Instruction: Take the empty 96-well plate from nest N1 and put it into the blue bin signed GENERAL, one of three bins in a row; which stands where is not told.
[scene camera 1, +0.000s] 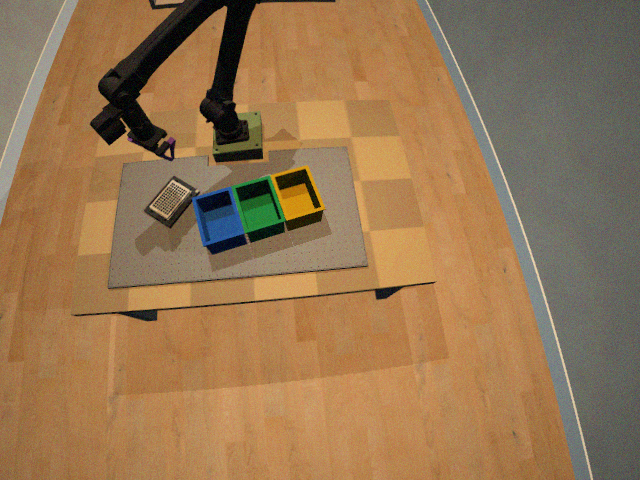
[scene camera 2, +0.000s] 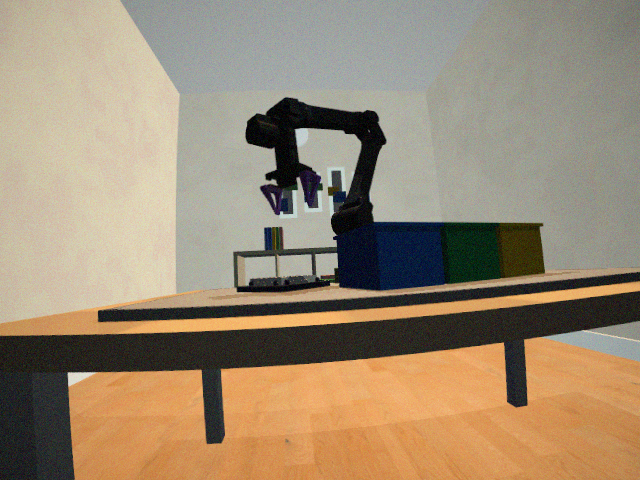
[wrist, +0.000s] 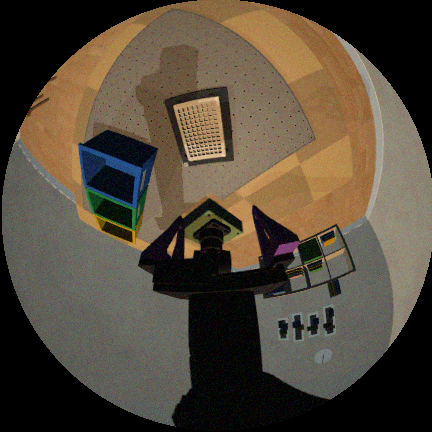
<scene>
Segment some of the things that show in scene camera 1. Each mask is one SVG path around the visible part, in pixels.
My gripper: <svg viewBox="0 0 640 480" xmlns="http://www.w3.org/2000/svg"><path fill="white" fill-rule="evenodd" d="M129 127L131 131L127 134L128 141L149 150L161 158L169 161L174 160L176 140L170 137L158 147L158 142L167 136L167 132L153 125L147 115L146 121L142 126Z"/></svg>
A pale 96-well plate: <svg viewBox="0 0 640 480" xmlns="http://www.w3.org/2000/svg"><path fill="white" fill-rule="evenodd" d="M174 180L169 183L150 206L150 209L168 221L190 196L189 194L192 193L192 191Z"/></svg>
</scene>
